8 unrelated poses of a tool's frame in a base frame.
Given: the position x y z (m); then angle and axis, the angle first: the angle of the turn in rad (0 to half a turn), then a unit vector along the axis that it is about.
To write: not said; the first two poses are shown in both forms.
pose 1, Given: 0.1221, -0.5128, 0.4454, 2.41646, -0.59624, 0.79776, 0.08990
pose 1, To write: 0.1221, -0.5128, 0.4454, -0.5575, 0.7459, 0.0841, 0.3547
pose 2, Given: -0.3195, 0.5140, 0.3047, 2.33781, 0.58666, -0.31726, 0.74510
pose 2, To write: -0.3195, 0.5140, 0.3047, 0.5399, -0.2920, 0.6857, 0.3912
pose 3, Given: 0.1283, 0.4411, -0.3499, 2.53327, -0.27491, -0.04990, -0.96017
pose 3, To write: 0.1283, 0.4411, -0.3499, -0.2623, -0.0476, -0.9161, 0.2995
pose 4, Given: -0.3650, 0.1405, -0.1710, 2.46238, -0.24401, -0.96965, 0.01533
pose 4, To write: -0.3650, 0.1405, -0.1710, -0.2301, -0.9143, 0.0145, 0.3331
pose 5, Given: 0.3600, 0.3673, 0.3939, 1.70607, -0.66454, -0.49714, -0.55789
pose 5, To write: 0.3600, 0.3673, 0.3939, -0.5006, -0.3745, -0.4202, 0.6577
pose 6, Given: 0.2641, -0.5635, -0.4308, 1.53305, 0.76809, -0.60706, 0.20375
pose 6, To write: 0.2641, -0.5635, -0.4308, 0.5328, -0.4211, 0.1413, 0.7203
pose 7, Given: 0.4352, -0.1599, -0.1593, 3.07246, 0.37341, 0.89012, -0.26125
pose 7, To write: 0.4352, -0.1599, -0.1593, 0.3732, 0.8896, -0.2611, 0.0346
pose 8, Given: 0.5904, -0.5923, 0.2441, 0.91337, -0.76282, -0.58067, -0.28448
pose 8, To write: 0.5904, -0.5923, 0.2441, -0.3364, -0.2561, -0.1254, 0.8975
